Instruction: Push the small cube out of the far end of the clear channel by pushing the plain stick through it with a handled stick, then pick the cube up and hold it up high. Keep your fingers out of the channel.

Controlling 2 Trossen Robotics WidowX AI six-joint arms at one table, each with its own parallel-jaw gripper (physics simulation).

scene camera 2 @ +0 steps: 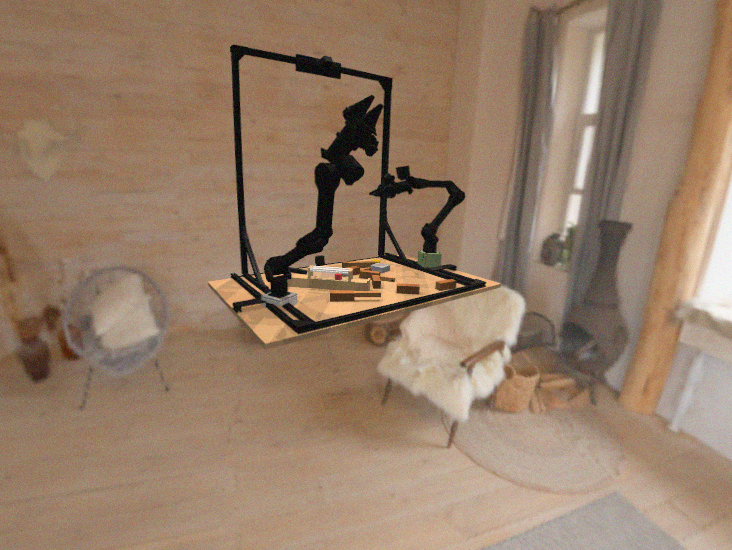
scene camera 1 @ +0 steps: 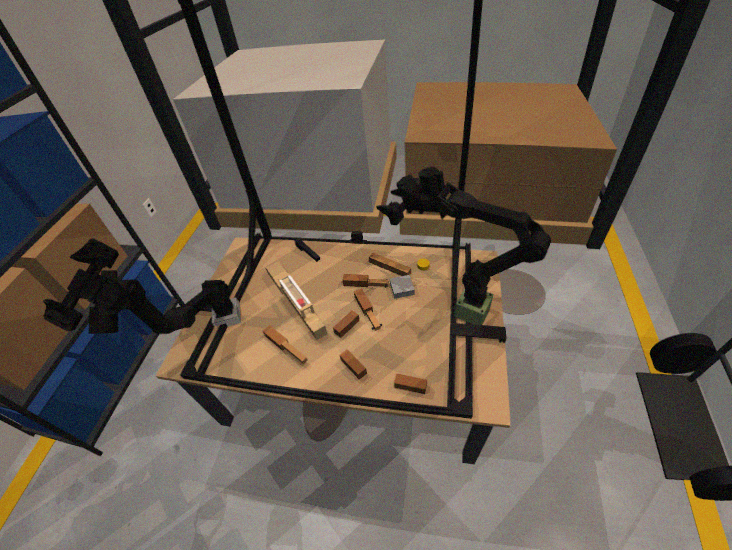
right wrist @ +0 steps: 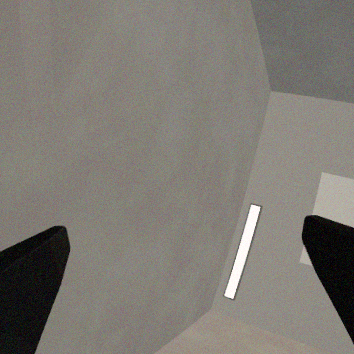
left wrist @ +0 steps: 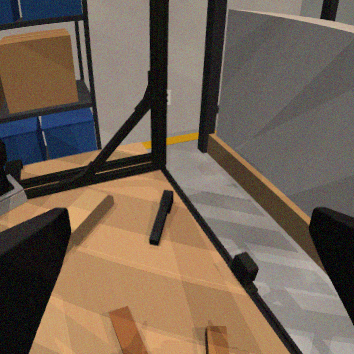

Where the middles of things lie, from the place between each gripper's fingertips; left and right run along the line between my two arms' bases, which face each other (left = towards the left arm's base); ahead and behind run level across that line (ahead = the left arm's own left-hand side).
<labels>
The long wooden base (scene camera 1: pixel 276 271) lies 380 mm to the right of my left hand, 360 mm below it and 80 mm ahead of it.
I see my right gripper 52 cm past the long wooden base, 19 cm to the right of it and 66 cm above it.
</labels>
